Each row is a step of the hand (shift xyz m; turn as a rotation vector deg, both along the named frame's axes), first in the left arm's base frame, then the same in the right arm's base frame.
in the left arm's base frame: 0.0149 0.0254 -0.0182 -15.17 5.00 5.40
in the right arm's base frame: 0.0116 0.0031 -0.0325 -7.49 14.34 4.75
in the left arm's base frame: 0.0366 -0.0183 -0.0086 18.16 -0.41 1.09
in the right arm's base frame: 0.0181 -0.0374 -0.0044 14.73 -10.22 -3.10
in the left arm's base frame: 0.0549 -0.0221 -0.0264 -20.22 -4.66 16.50
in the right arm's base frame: 0.0223 -0.0574 -0.0202 -9.32 14.42 20.20
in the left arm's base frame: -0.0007 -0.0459 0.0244 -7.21 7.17 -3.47
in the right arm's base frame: -0.0045 -0.0237 0.0460 -4.90 8.00 -5.24
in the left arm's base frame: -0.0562 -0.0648 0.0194 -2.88 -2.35 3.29
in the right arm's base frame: -0.0575 -0.0078 0.0661 -1.45 1.18 4.60
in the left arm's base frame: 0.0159 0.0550 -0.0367 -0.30 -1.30 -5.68
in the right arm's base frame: 0.0136 0.0170 -0.0644 -3.55 -2.94 -3.58
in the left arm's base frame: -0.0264 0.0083 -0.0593 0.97 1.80 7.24
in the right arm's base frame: -0.0477 -0.0016 -0.0448 5.04 3.52 4.34
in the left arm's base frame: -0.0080 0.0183 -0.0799 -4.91 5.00 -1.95
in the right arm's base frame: -0.0400 -0.0126 -0.0709 -3.09 5.69 -3.32
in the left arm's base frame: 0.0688 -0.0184 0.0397 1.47 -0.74 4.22
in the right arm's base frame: 0.0677 -0.0374 0.0257 3.02 0.24 3.37
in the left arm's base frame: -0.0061 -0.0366 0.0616 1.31 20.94 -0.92
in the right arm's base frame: 0.0132 0.0003 0.0707 7.98 14.15 -13.31
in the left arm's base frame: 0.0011 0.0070 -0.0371 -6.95 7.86 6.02
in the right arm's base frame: -0.0153 -0.0097 -0.0332 0.32 11.98 1.66
